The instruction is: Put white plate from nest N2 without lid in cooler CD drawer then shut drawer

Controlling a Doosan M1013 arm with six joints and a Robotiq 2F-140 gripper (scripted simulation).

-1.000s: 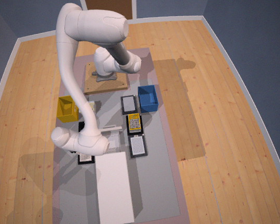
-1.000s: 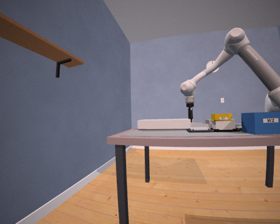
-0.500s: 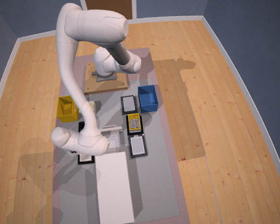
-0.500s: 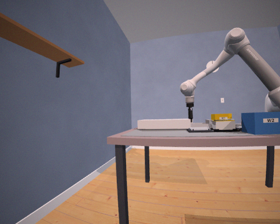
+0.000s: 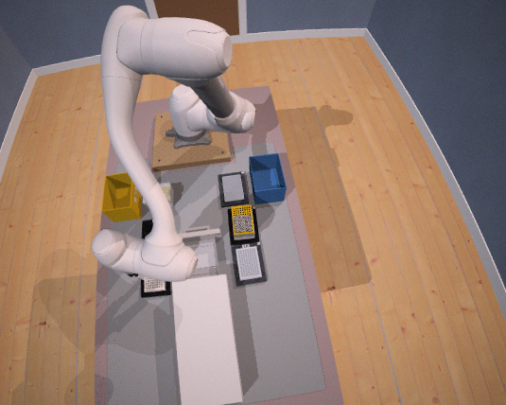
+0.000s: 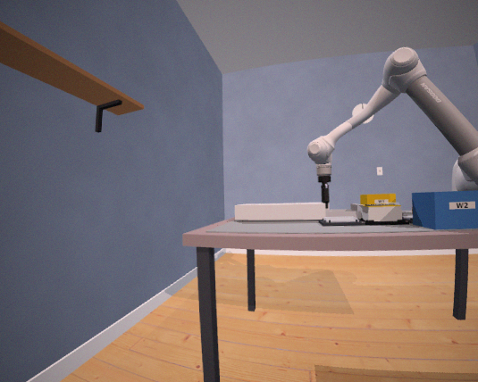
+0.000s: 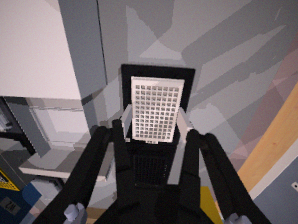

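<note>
Right now my hand is 3 cm above the black nest N2. The rest, counted from my hand: drawer 2 cm behind, 19 cm to the left, 1 cm below; black plate 17 cm behind, 2 cm below; white plate 2 cm below.
</note>
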